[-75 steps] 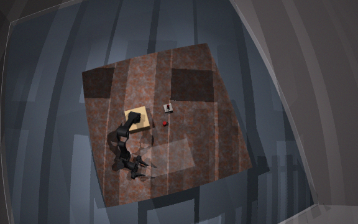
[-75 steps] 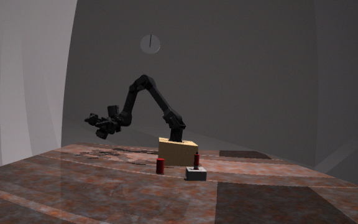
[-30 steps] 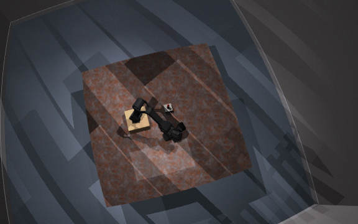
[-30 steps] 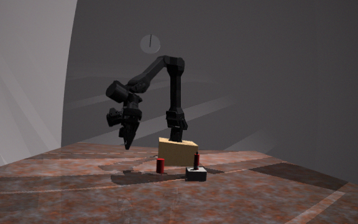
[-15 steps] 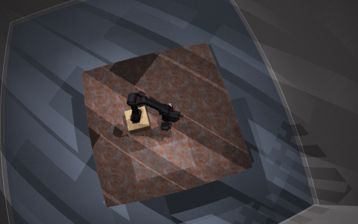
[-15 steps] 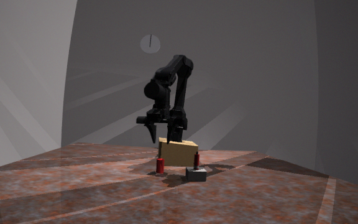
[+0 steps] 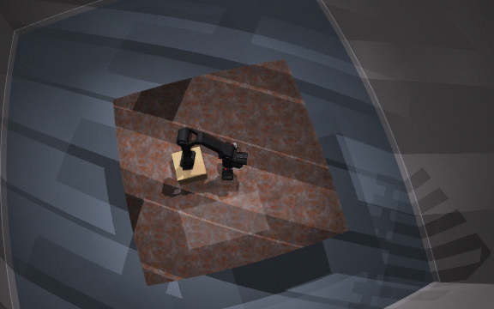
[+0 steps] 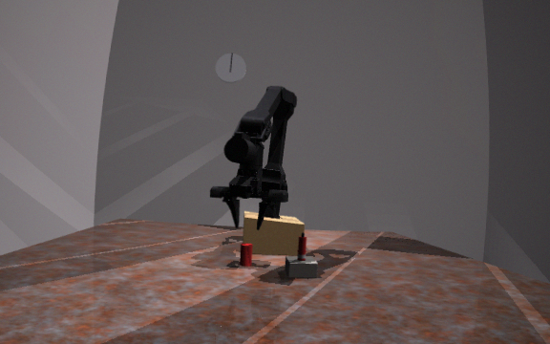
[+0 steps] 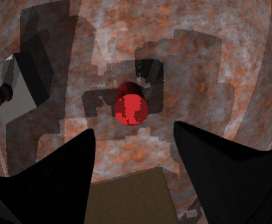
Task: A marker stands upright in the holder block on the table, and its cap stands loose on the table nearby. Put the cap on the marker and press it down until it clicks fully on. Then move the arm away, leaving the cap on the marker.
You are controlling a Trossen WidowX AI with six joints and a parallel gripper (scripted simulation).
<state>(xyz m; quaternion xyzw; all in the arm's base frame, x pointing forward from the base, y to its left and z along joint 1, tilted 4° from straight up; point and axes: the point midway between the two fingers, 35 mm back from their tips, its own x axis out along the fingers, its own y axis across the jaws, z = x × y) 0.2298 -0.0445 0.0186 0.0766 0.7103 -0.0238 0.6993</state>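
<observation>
Now: the red cap 6 cm below my gripper tip. From my gripper tip the other things lie so: grey holder block (5 cm ahead, 13 cm to the left, 8 cm below).
</observation>
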